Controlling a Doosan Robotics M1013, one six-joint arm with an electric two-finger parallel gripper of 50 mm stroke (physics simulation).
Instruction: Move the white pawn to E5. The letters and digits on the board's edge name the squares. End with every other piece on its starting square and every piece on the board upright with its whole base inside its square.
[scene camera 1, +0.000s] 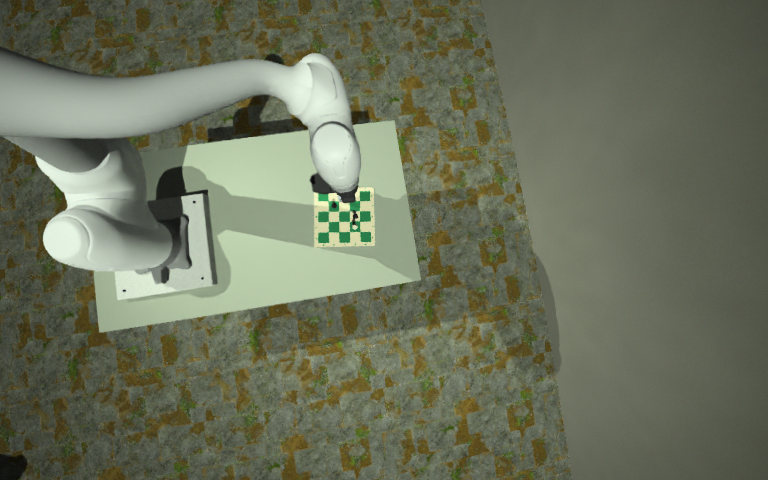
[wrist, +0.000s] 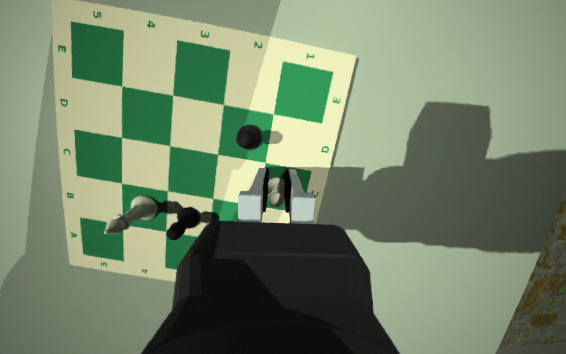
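Pixels of known places: gripper, fingertip midpoint: (wrist: 276, 181); arm's base, link origin: (scene camera 1: 163, 245).
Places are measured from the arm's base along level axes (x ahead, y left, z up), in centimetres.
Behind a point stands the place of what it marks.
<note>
The white pawn (wrist: 275, 194) {x 62.6, y 10.7, z 0.6 cm} is between the fingers over green square C1 in the wrist view; its base is partly hidden, so I cannot tell whether it touches the board. My gripper (wrist: 276, 181) {x 62.3, y 10.7, z -1.8 cm} is shut on it. In scene camera 1 the gripper (scene camera 1: 347, 196) {x 62.3, y 10.7, z -1.8 cm} shows dark at the board's upper edge, and the pawn is hidden there. The board (scene camera 1: 372, 242) {x 71.5, y -6.7, z -2.3 cm} (wrist: 62, 150) {x 61.4, y -6.7, z -2.3 cm} lies flat. Square E5 (scene camera 1: 323, 237) {x 54.1, y -3.0, z -2.3 cm} (wrist: 97, 54) {x 54.1, y -3.0, z -2.3 cm} is green, at a corner, and bears no piece.
A round-topped black piece (scene camera 1: 334, 204) {x 59.5, y 8.0, z 0.5 cm} (wrist: 249, 137) {x 58.9, y 8.7, z 0.7 cm} stands on D2. A tall white piece (scene camera 1: 355, 226) {x 66.1, y -0.7, z 1.4 cm} (wrist: 144, 207) {x 65.3, y 0.2, z -1.5 cm} stands on B4. A black piece (scene camera 1: 355, 215) {x 66.5, y 3.3, z 0.7 cm} (wrist: 189, 218) {x 66.0, y 3.9, z -1.4 cm} stands beside it on B3. The arm's shadow falls across the board and the pale table (scene camera 1: 271, 283) {x 34.1, y -17.4, z -2.9 cm}.
</note>
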